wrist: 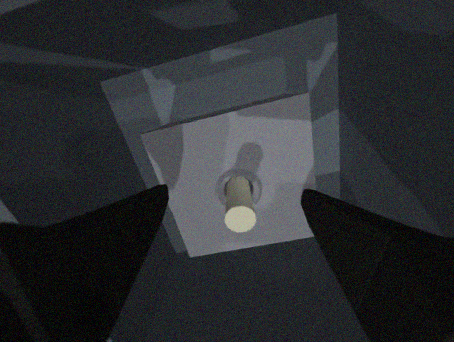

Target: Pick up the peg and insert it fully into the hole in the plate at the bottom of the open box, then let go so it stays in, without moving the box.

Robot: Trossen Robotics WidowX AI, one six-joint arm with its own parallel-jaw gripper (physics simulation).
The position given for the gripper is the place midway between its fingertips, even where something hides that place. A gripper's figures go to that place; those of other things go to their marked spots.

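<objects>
A peg (240, 216) sits 8 cm from the lens, and the gripper (235, 194) is 11 cm from the lens.
</objects>
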